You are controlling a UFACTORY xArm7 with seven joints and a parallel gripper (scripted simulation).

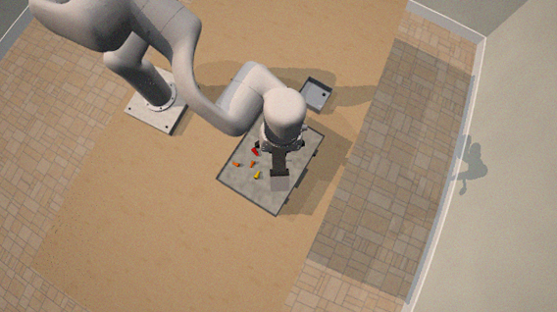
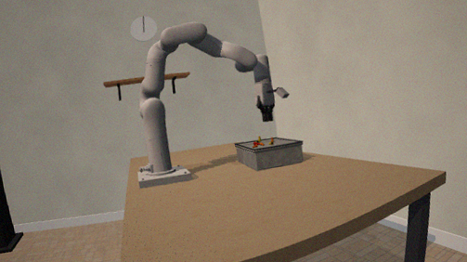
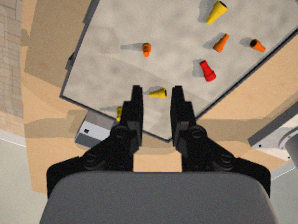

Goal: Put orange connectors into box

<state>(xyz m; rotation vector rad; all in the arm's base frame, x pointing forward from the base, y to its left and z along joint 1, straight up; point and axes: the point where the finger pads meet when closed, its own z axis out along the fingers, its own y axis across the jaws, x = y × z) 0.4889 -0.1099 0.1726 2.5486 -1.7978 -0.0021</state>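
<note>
My hand is 2 cm past the tool case and 14 cm above it. From my hand the other things lie so: junction box floor 5 cm ahead, 28 cm to the left, 20 cm below; red connector 8 cm behind, 11 cm below.
</note>
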